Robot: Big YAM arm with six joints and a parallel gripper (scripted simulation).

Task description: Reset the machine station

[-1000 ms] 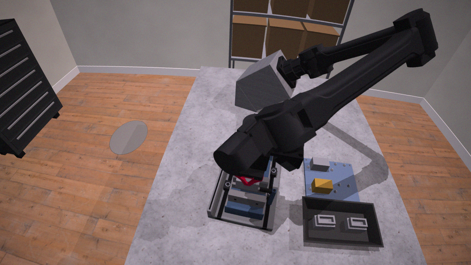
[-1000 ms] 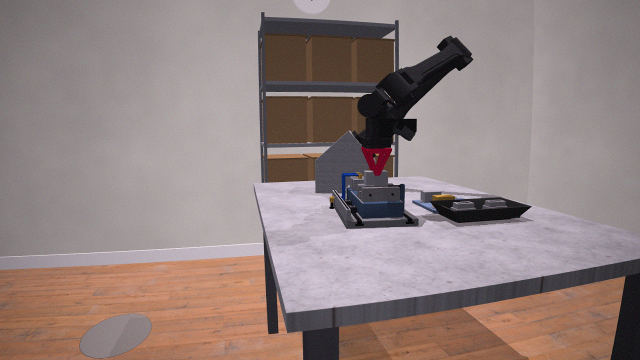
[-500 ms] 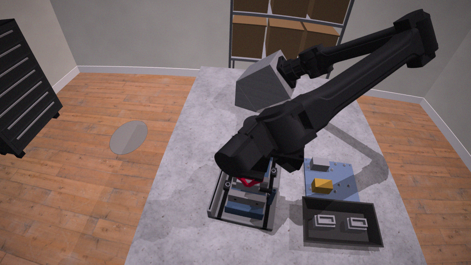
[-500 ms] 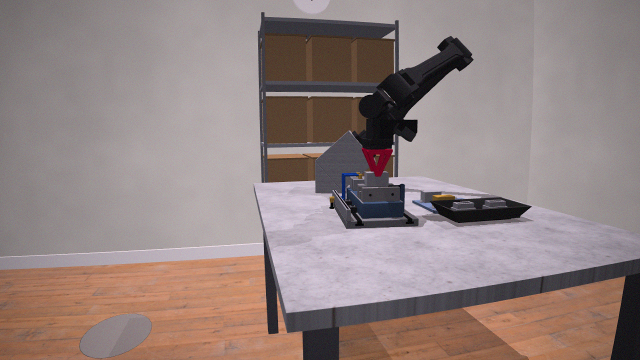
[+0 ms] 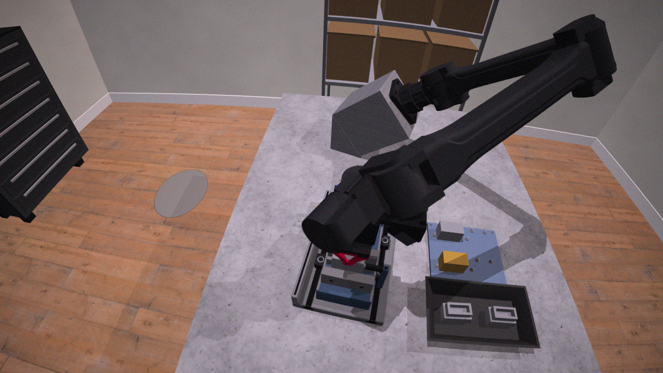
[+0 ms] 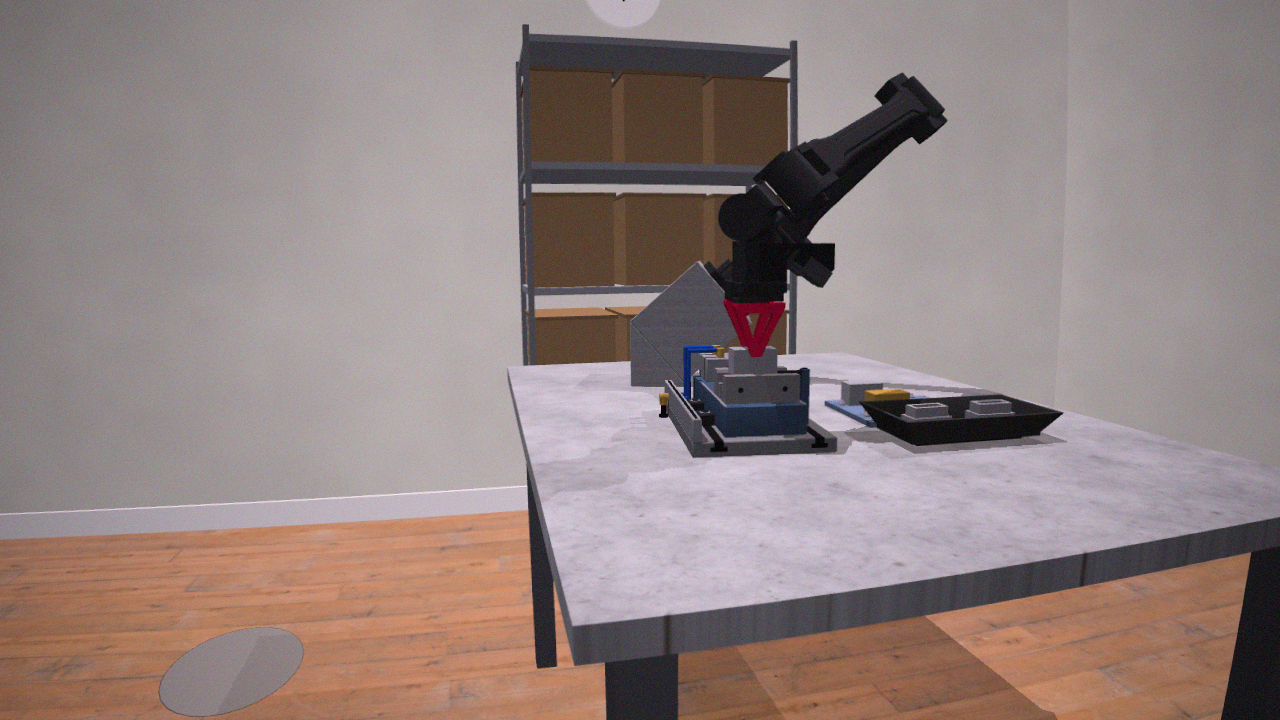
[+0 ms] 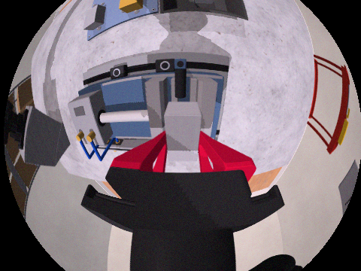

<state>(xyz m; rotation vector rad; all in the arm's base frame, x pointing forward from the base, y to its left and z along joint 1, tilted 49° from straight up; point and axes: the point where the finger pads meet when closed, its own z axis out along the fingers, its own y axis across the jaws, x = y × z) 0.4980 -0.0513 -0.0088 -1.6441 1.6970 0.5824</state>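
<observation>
Now: the work stop rod 10 mm behind my hand, 50 mm to the left of it and 40 mm below it. Also, from my hand: yellow brass blank 100 mm behind, 230 mm to the left, 100 mm below; blue infeed plate 150 mm behind, 270 mm to the left, 120 mm below.
</observation>
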